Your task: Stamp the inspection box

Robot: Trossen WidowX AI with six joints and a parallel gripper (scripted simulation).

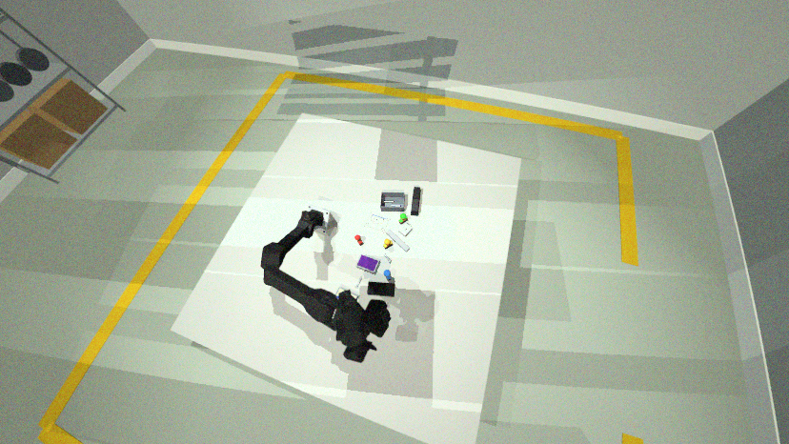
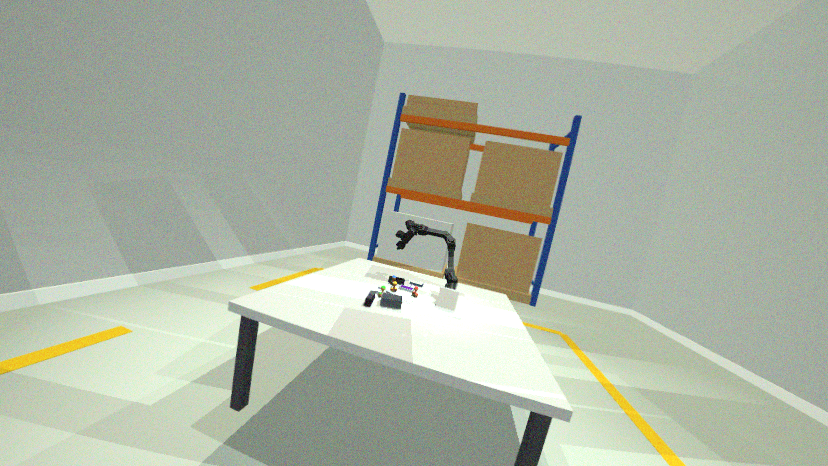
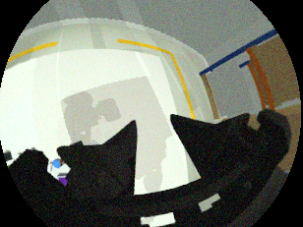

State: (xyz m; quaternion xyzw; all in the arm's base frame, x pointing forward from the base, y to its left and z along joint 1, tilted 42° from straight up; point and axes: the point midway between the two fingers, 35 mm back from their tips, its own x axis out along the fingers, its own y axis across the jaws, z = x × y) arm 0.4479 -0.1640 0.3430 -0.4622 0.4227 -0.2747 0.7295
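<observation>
The green-knobbed stamp is 10 cm behind my gripper tip, 51 cm to the left of it and 19 cm below it. Also, from my gripper tip: blue-knobbed stamp (8 cm behind, 24 cm to the left, 19 cm below); then black block (8 cm behind, 18 cm to the left, 20 cm below); then purple ink pad (18 cm behind, 26 cm to the left, 21 cm below).
</observation>
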